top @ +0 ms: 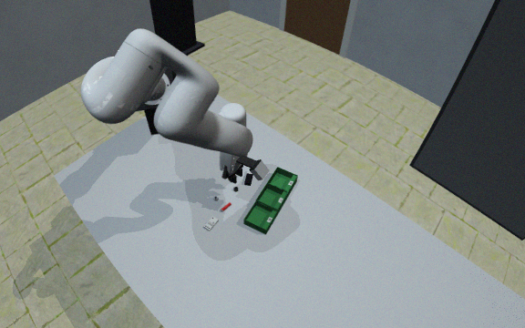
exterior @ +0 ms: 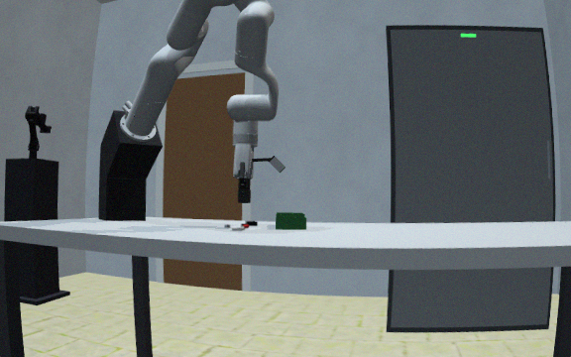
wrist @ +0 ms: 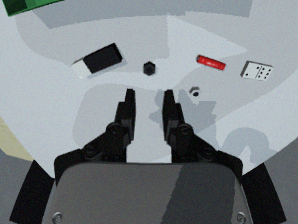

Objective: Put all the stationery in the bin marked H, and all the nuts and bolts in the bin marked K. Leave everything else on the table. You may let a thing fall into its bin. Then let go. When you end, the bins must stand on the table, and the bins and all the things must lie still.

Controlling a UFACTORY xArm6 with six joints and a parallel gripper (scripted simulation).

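Right now my hand is 9 cm above the black nut. Round my hand: red stick: 9 cm below, 8 cm to the right, 2 cm ahead; then green three-compartment bin: 13 cm ahead, 7 cm below, 4 cm to the left; then white domino: 16 cm to the right, 9 cm below, 2 cm ahead.
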